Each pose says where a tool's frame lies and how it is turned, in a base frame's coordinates. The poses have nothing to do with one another.
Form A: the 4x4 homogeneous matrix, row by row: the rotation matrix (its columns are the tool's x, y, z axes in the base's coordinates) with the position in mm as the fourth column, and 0 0 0 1 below. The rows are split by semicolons.
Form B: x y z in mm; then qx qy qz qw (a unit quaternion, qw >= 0). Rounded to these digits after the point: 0 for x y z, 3 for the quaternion.
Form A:
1: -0.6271 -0.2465 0.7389 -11; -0.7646 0.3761 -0.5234 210; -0.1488 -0.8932 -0.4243 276; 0 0 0 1
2: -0.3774 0.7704 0.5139 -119; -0.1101 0.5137 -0.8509 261; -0.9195 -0.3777 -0.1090 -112; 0 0 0 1
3: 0.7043 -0.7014 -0.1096 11; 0.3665 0.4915 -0.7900 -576; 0.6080 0.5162 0.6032 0; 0 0 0 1
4: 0.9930 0.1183 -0.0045 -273; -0.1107 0.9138 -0.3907 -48; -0.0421 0.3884 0.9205 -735; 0 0 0 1
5: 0.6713 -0.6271 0.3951 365; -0.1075 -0.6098 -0.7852 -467; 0.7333 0.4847 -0.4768 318; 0 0 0 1
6: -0.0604 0.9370 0.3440 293; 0.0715 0.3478 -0.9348 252; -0.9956 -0.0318 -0.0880 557; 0 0 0 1
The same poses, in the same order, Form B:
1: -11 210 276 -0.324 0.779 -0.455 0.285
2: -119 261 -112 0.233 0.707 -0.434 0.507
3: 11 -576 0 0.390 -0.214 0.319 0.837
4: -273 -48 -735 0.199 0.010 -0.059 0.978
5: 365 -467 318 0.830 -0.221 0.340 0.382
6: 293 252 557 0.412 0.612 -0.395 0.548
